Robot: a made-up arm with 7 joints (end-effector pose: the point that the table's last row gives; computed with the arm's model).
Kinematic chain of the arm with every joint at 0, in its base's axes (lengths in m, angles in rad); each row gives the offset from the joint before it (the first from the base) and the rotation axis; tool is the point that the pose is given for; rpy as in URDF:
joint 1: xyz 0 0 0.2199 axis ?
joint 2: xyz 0 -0.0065 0.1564 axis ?
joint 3: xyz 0 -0.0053 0.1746 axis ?
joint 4: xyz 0 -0.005 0.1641 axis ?
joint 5: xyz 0 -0.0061 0.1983 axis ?
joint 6: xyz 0 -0.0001 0.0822 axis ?
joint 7: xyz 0 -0.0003 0.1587 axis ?
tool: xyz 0 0 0 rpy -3.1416 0 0
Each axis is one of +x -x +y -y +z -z.
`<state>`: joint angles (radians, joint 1 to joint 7).
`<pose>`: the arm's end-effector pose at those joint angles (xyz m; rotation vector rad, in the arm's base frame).
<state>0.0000 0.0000 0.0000 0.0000 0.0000 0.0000 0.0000</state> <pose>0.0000 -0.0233 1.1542 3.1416 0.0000 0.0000</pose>
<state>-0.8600 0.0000 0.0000 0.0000 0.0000 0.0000 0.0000</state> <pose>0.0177 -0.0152 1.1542 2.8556 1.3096 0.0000</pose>
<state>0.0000 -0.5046 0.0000 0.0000 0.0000 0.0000 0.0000</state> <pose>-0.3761 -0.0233 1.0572 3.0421 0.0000 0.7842</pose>
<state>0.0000 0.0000 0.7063 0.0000 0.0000 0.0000 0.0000</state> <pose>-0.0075 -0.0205 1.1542 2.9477 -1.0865 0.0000</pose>
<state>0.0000 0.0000 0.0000 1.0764 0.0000 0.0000 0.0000</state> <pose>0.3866 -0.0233 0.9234 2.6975 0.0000 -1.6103</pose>
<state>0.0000 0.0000 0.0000 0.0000 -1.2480 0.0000 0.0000</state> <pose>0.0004 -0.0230 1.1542 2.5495 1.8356 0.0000</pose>
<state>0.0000 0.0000 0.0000 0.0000 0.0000 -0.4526 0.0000</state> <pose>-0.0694 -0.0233 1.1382 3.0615 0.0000 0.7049</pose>
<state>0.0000 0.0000 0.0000 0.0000 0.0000 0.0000 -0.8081</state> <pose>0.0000 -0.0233 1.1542 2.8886 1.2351 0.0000</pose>
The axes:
joint 1: -z
joint 2: +y
joint 3: -z
joint 4: +y
joint 5: -z
joint 6: +y
joint 7: -z

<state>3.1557 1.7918 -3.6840 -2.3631 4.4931 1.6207 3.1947</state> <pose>-0.0694 0.0496 0.1378 1.2710 0.1413 -0.5600</pose>
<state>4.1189 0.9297 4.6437 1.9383 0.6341 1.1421 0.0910</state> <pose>-0.3020 -0.0455 0.3776 -0.3929 0.1223 0.9167</pose>
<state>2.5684 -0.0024 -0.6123 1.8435 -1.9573 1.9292 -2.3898</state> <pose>0.0247 -0.2518 0.7083 0.8546 -1.9017 -0.6678</pose>
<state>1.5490 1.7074 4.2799 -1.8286 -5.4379 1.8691 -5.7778</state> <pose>-0.1805 -0.3468 0.1083 -0.7009 -0.4171 0.1610</pose>
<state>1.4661 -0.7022 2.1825 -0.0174 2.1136 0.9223 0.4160</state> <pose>0.0625 0.5133 0.8850 1.9050 -0.2379 -0.8837</pose>
